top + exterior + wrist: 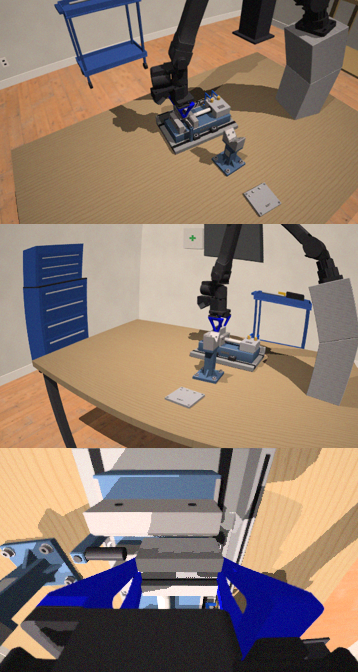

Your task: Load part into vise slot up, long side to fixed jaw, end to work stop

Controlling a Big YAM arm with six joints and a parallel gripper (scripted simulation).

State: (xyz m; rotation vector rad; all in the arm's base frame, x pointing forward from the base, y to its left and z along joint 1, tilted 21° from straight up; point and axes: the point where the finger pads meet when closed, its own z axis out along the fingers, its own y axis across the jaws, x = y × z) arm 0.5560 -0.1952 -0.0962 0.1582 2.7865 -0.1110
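The fixed jaw is 30 mm ahead of my hand, 20 mm to the left of it and 30 mm below it. The rest, counted from my hand: moving jaw 30 mm behind, 20 mm to the left, 30 mm below; then work stop rod 10 mm ahead, 70 mm to the left, 20 mm below; then part 10 mm above.
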